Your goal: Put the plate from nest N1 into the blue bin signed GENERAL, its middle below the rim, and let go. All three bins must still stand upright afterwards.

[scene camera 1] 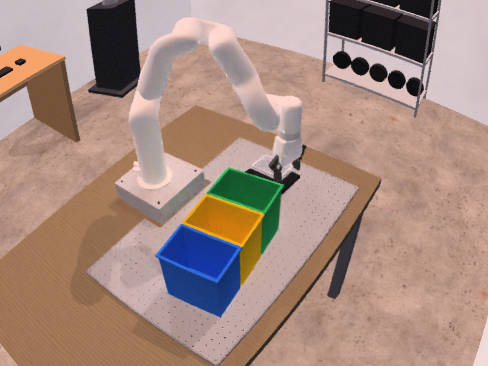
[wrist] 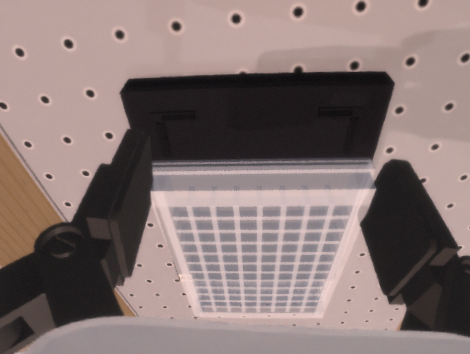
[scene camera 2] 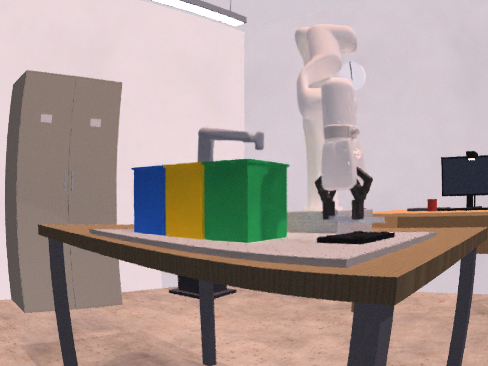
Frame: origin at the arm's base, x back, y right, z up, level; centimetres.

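Where they show: gripper, fingertip midpoint: (scene camera 1: 286,174) (wrist: 264,175) (scene camera 2: 342,219); arm's base, link origin: (scene camera 1: 154,178) (scene camera 2: 322,210).
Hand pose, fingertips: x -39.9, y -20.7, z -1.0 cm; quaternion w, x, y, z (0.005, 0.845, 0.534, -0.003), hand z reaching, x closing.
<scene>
Each offset is from my fingertips to the top centre of the thing. "pt": to the spot under its first point. Level surfaces: height alone.
The clear plate with a white grid of wells @(pt dx +9.2, dy -0.9, dz +0.1 cm) (scene camera 1: 262,165) (scene camera 2: 342,219) (wrist: 255,245) is held roughly level between the fingers of my gripper (scene camera 1: 287,170) (scene camera 2: 343,215) (wrist: 264,175). The fingers are shut on its two sides. The plate hangs a little above the black nest @(dx +6.0, dy -1.9, dz -3.5 cm) (scene camera 1: 291,181) (scene camera 2: 356,237) (wrist: 255,135), which lies on the perforated board. The blue bin @(dx +5.4, dy +52.0, dz +13.0 cm) (scene camera 1: 200,282) (scene camera 2: 149,200) stands upright at the far end of the bin row from my gripper. Its GENERAL sign does not show. Part of its inside shows in scene camera 1.
The yellow bin @(dx +4.7, dy +38.9, dz +13.0 cm) (scene camera 1: 251,255) (scene camera 2: 185,200) and the green bin @(dx +4.0, dy +25.8, dz +13.0 cm) (scene camera 1: 271,220) (scene camera 2: 227,200) stand upright between the nest and the blue bin, close together in one row. The green bin is nearest my gripper. The perforated board @(dz -4.9 cm) (scene camera 1: 320,210) (wrist: 200,55) lies on the wooden table @(dz -6.2 cm) (scene camera 1: 50,280).
</scene>
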